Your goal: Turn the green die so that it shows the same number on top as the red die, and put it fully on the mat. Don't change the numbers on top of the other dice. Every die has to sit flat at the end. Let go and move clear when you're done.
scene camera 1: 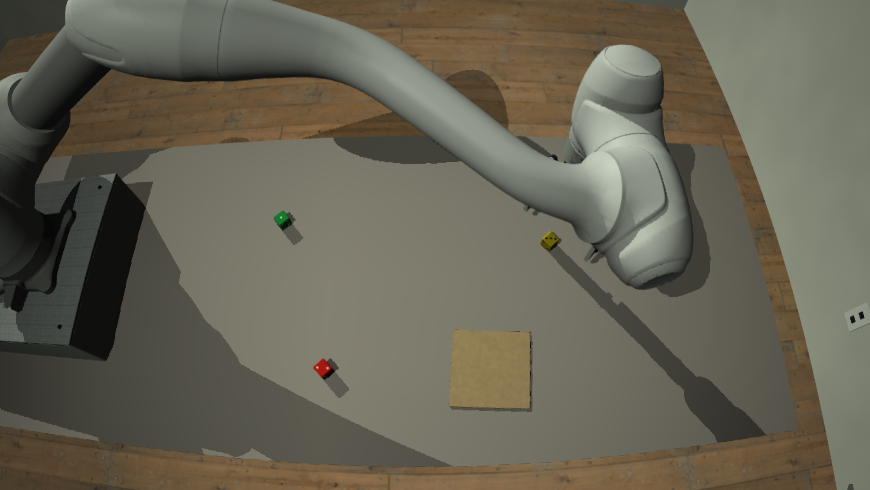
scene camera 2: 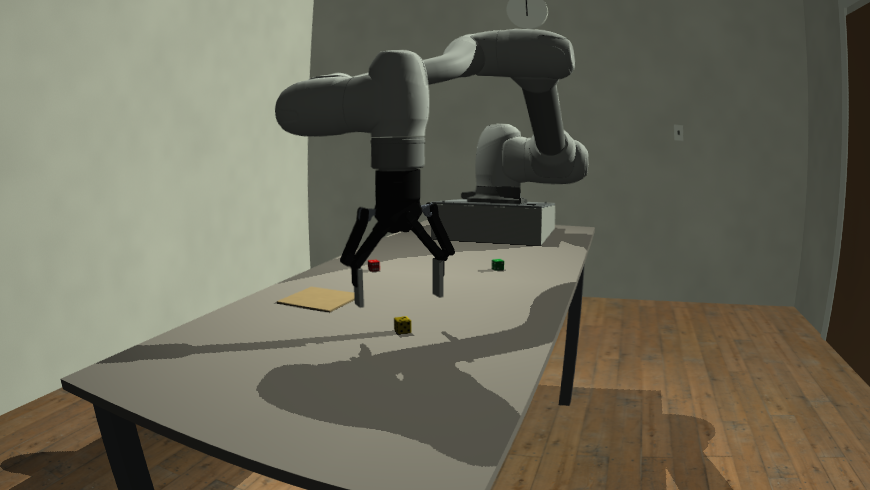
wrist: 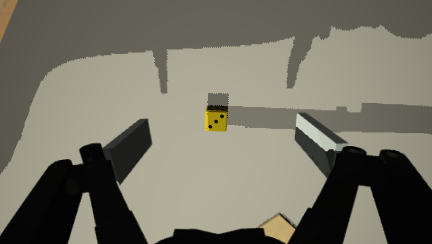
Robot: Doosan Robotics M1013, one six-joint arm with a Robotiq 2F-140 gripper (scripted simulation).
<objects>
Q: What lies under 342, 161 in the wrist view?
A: The gripper.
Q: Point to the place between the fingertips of the gripper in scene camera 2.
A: At 399, 300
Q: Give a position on a tan mat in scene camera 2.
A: At 327, 300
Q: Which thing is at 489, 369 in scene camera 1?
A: A tan mat.
</objects>
